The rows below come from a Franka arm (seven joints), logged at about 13 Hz.
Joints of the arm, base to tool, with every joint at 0 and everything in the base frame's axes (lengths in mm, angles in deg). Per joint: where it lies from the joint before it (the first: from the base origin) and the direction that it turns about. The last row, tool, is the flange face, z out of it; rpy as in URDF.
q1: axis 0 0 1 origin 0 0 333
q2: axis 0 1 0 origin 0 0 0
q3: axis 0 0 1 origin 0 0 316
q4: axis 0 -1 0 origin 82.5 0 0
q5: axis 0 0 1 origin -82.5 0 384
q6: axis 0 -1 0 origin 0 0 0
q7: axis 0 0 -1 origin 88 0 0
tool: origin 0 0 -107 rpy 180 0 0
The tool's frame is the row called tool.
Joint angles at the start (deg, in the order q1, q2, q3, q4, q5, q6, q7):
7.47 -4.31 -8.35 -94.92 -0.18 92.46 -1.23
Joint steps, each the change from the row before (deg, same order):
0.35 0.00 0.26 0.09 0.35 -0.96 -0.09
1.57 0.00 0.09 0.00 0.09 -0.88 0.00
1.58 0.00 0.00 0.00 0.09 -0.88 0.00
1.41 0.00 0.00 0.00 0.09 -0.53 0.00
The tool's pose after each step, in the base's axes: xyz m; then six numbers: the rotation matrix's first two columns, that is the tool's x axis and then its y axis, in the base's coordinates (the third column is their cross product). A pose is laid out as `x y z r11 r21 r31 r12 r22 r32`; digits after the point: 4 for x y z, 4 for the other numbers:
0.5333 -0.0051 0.6274 0.9997 0.0185 0.0167 0.0187 -0.9997 -0.0132
0.5316 0.0105 0.6261 0.9989 0.0476 0.0014 0.0476 -0.9988 -0.0150
0.5294 0.0253 0.6247 0.9971 0.0754 -0.0140 0.0751 -0.9970 -0.0169
0.5276 0.0384 0.6239 0.9947 0.1000 -0.0232 0.0996 -0.9949 -0.0187

